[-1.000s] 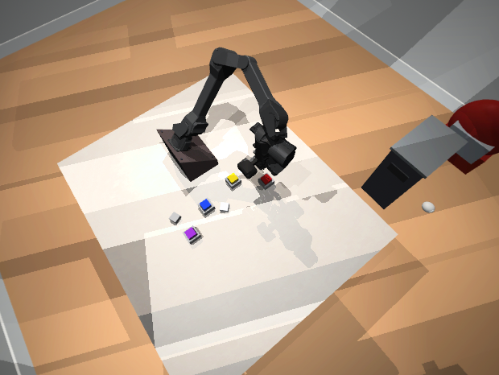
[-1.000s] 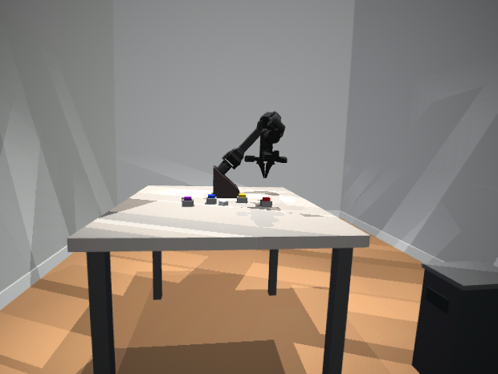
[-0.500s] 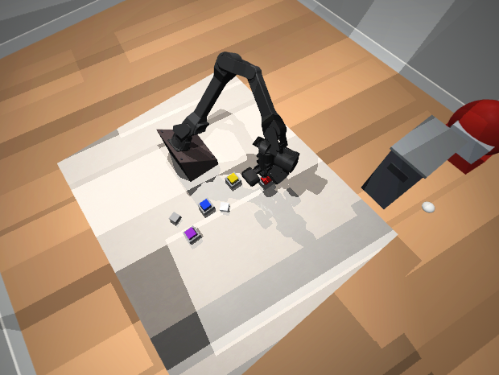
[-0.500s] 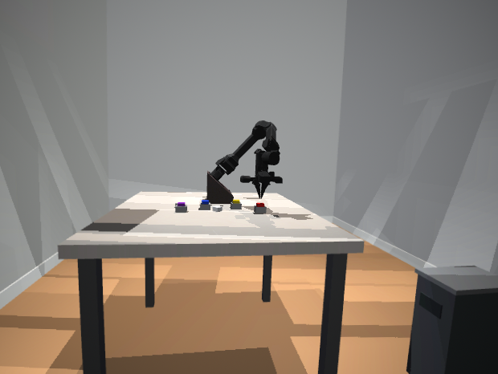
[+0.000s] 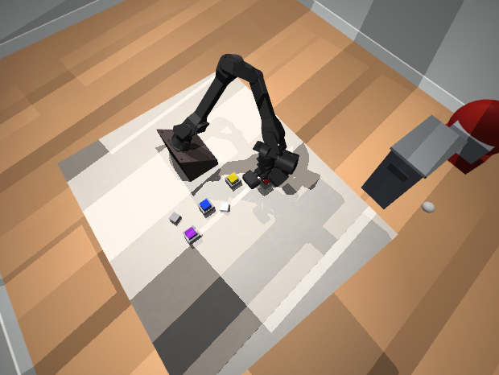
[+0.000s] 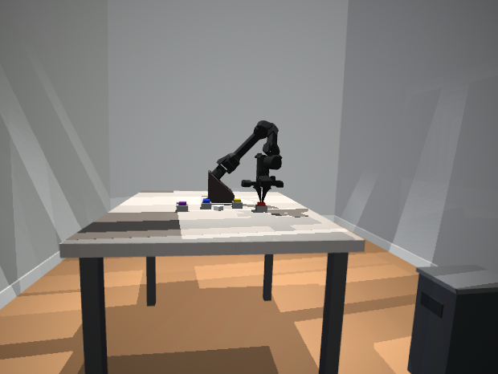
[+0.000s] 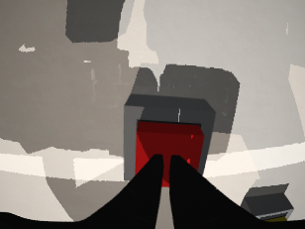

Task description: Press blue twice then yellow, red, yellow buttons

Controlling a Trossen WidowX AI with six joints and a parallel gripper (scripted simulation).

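The red button is 1 cm below my gripper tip. From my gripper tip the other things lie so: white block 2 cm behind, 20 cm to the right, 3 cm below; yellow button 9 cm behind, 10 cm to the right, 1 cm below; blue button 7 cm behind, 25 cm to the right, 1 cm below.
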